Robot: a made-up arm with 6 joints.
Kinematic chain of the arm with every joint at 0, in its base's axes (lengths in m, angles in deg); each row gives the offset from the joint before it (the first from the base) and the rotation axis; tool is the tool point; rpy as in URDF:
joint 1: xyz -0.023 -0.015 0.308 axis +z
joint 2: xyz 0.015 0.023 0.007 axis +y
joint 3: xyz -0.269 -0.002 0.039 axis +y
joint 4: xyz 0.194 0.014 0.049 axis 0.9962 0 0.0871
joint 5: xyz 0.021 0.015 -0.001 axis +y
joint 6: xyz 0.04 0.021 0.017 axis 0.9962 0 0.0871
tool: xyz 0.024 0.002 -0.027 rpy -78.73 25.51 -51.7
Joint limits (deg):
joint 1: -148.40..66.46
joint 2: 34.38..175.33
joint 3: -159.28..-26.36
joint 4: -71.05..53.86
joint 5: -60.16..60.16
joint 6: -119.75..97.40
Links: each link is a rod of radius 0.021 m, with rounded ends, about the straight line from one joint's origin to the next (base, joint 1, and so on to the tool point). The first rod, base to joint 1, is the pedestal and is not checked.
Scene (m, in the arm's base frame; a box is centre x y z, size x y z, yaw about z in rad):
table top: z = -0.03
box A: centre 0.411 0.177 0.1 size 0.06 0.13 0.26 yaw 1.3
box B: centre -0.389 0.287 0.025 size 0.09 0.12 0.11 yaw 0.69
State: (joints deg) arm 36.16 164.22 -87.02 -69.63 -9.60 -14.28
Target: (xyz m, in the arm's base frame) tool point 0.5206 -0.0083 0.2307
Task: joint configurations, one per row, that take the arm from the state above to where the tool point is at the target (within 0.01 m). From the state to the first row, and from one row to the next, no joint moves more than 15 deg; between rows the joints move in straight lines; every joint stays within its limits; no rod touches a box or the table.
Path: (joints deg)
1: 42.22 153.80 -84.37 -59.98 4.35 -13.56
2: 48.28 143.38 -81.72 -50.32 18.30 -12.84
3: 54.34 132.96 -79.06 -40.67 32.26 -12.12
4: 60.40 122.54 -76.41 -31.02 46.21 -11.39
5: 66.46 112.12 -73.76 -21.37 60.16 -10.67
6: 57.00 117.20 -78.59 -30.89 46.24 -11.52
7: 47.53 122.27 -83.41 -40.41 32.31 -12.37
8: 38.07 127.35 -88.24 -49.94 18.39 -13.22
9: 28.61 132.43 -93.07 -59.46 4.46 -14.07
10: 19.14 137.50 -97.89 -68.98 -9.46 -14.92
11: 11.52 146.56 -110.03 -69.03 -10.48 -16.10
12: 3.90 155.62 -122.17 -69.09 -11.49 -17.28
13: -3.72 164.67 -134.30 -69.14 -12.51 -18.47

